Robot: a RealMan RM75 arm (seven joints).
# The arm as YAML. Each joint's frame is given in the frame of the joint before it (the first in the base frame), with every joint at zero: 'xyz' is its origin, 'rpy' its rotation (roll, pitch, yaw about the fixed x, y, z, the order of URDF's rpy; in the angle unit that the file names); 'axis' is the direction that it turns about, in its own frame. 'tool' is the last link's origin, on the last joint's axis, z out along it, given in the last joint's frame.
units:
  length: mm
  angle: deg
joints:
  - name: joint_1
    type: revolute
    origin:
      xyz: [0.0, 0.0, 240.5]
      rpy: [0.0, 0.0, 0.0]
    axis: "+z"
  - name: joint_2
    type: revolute
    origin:
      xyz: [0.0, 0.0, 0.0]
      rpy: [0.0, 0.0, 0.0]
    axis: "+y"
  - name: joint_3
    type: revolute
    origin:
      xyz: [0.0, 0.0, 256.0]
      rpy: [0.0, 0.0, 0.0]
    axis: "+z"
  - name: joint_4
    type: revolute
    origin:
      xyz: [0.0, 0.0, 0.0]
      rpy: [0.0, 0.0, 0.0]
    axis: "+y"
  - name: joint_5
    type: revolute
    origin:
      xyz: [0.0, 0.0, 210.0]
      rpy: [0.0, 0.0, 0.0]
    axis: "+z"
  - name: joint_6
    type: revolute
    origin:
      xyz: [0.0, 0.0, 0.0]
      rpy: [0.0, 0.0, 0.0]
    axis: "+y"
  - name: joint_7
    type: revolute
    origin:
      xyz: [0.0, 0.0, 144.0]
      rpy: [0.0, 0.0, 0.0]
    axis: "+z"
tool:
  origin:
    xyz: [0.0, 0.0, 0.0]
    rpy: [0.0, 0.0, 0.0]
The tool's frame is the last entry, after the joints.
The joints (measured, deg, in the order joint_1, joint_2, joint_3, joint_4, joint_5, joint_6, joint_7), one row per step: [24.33 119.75 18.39 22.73 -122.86 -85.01 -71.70]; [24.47 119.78 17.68 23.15 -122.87 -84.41 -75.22]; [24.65 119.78 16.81 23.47 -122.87 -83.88 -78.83]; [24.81 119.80 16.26 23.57 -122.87 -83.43 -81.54]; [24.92 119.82 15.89 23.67 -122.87 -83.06 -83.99]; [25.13 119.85 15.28 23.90 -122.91 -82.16 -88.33]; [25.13 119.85 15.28 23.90 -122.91 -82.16 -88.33]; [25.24 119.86 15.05 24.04 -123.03 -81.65 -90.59]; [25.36 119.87 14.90 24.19 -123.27 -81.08 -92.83]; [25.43 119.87 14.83 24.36 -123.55 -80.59 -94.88]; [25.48 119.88 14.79 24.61 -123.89 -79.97 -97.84]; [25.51 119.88 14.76 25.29 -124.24 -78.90 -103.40]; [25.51 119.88 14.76 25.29 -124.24 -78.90 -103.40]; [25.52 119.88 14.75 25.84 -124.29 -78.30 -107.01]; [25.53 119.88 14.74 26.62 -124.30 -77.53 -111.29]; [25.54 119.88 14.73 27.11 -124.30 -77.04 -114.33]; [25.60 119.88 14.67 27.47 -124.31 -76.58 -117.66]
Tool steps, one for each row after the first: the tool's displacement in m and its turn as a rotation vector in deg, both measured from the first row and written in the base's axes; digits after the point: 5 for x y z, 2 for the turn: [-0.00196 -0.00110 -0.00358 1.13 -2.91 0.78]; [-0.00370 -0.00241 -0.00712 2.28 -6.02 1.76]; [-0.00454 -0.00300 -0.00956 3.23 -8.45 2.45]; [-0.00516 -0.00340 -0.01140 4.21 -10.56 3.01]; [-0.00618 -0.00393 -0.01511 5.81 -14.40 3.98]; [-0.00618 -0.00393 -0.01511 5.81 -14.40 3.98]; [-0.00679 -0.00413 -0.01705 6.64 -16.41 4.54]; [-0.00752 -0.00427 -0.01910 7.44 -18.43 5.15]; [-0.00818 -0.00451 -0.02082 8.22 -20.23 5.73]; [-0.00899 -0.00488 -0.02296 9.45 -22.73 6.50]; [-0.01073 -0.00553 -0.02638 11.92 -27.07 7.72]; [-0.01073 -0.00553 -0.02638 11.92 -27.07 7.72]; [-0.01219 -0.00588 -0.02826 13.63 -29.68 8.44]; [-0.01431 -0.00636 -0.03065 15.61 -32.66 9.26]; [-0.01567 -0.00667 -0.03216 17.06 -34.80 9.88]; [-0.01679 -0.00684 -0.03360 18.73 -37.26 10.66]
